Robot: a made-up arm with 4 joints. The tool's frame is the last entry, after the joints.
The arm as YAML. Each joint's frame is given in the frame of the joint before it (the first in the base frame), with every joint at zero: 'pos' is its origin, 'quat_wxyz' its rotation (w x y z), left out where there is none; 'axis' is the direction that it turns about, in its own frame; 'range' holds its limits. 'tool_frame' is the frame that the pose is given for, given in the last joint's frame.
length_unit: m
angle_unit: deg
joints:
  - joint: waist
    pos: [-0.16, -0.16, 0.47]
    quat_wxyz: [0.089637, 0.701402, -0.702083, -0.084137]
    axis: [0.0, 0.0, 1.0]
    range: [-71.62, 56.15]
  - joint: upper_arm
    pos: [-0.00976, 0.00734, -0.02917]
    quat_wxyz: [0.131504, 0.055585, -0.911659, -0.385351]
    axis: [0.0, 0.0, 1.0]
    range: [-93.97, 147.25]
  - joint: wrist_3
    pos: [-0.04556, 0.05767, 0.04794]
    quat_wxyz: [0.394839, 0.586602, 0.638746, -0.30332]
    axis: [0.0, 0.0, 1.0]
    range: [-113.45, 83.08]
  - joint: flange
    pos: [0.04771, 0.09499, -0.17]
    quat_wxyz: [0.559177, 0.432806, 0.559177, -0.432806]
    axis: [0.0, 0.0, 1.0]
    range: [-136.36, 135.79]
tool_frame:
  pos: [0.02, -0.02, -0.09]
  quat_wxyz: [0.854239, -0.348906, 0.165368, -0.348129]
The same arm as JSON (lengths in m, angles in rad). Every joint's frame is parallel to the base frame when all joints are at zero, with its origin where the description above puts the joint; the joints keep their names.
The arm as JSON. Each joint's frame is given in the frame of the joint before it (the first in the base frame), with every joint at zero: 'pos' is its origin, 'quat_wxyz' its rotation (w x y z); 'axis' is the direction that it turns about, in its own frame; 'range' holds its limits. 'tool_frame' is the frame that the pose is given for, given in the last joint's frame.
{
  "length_unit": "m",
  "angle_unit": "rad",
  "joints": [
    {
      "joint": "waist",
      "pos": [
        -0.16,
        -0.16,
        0.47
      ],
      "quat_wxyz": [
        1.0,
        0.0,
        0.0,
        0.0
      ],
      "axis": [
        -0.243893,
        -0.0076,
        -0.969772
      ],
      "range": [
        -1.25,
        0.98
      ]
    },
    {
      "joint": "upper_arm",
      "pos": [
        0.0,
        0.01,
        0.03
      ],
      "quat_wxyz": [
        1.0,
        0.0,
        0.0,
        0.0
      ],
      "axis": [
        -0.504198,
        0.288999,
        0.813796
      ],
      "range": [
        -1.6401,
        2.57
      ]
    },
    {
      "joint": "wrist_3",
      "pos": [
        -0.08,
        -0.03,
        0.02
      ],
      "quat_wxyz": [
        1.0,
        0.0,
        0.0,
        0.0
      ],
      "axis": "+x",
      "range": [
        -1.9801,
        1.45
      ]
    },
    {
      "joint": "flange",
      "pos": [
        -0.17,
        0.08,
        -0.07
      ],
      "quat_wxyz": [
        1.0,
        0.0,
        0.0,
        0.0
      ],
      "axis": "-y",
      "range": [
        -2.3799,
        2.37
      ]
    }
  ],
  "tool_frame": {
    "pos": [
      -0.02,
      0.09,
      0.02
    ],
    "quat_wxyz": [
      0.363097,
      0.129232,
      -0.850752,
      0.357325
    ]
  }
}

